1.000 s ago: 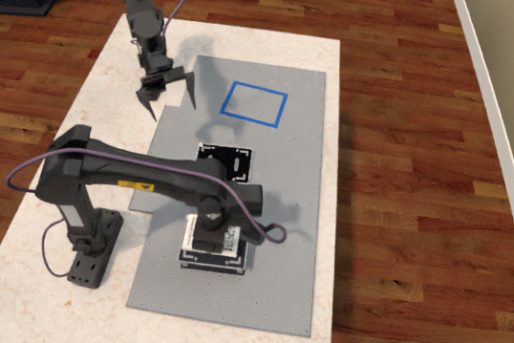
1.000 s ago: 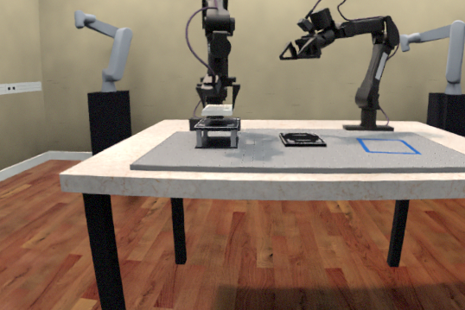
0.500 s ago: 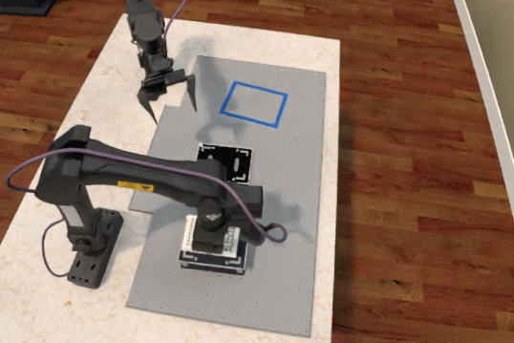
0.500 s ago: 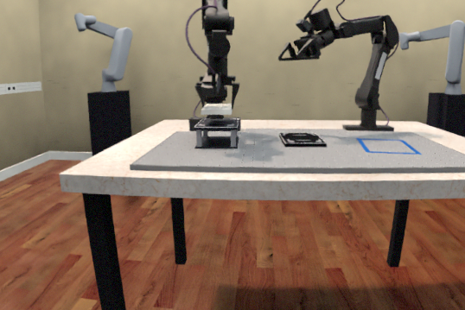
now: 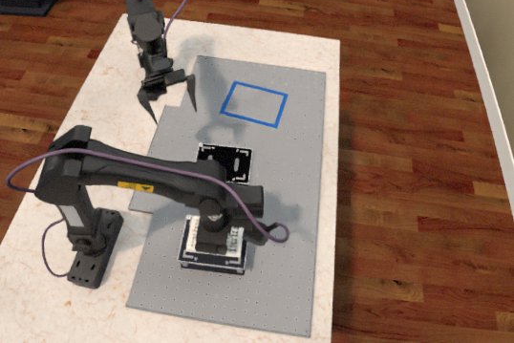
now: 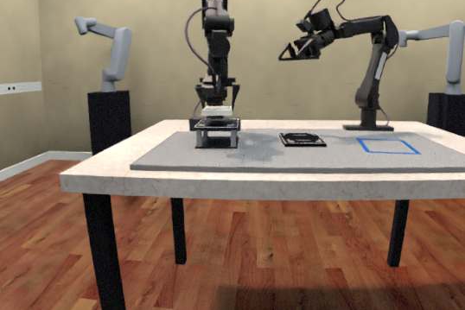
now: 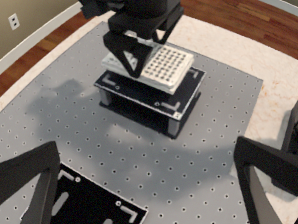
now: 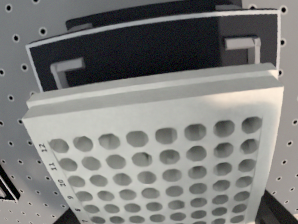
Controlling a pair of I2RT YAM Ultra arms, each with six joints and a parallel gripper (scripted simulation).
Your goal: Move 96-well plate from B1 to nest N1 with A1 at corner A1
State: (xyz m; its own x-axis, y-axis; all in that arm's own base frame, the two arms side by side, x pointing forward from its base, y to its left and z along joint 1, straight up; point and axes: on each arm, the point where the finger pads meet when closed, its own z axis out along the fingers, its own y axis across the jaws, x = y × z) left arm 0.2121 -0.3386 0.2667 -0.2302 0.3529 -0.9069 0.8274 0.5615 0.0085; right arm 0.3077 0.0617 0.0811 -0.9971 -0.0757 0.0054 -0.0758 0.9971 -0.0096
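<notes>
My right hand is 8 cm past the A1 mark, 5 cm to the right of it and 4 cm above it. The rest, counted from my right hand: white 96-well plate 1 cm below.
</notes>
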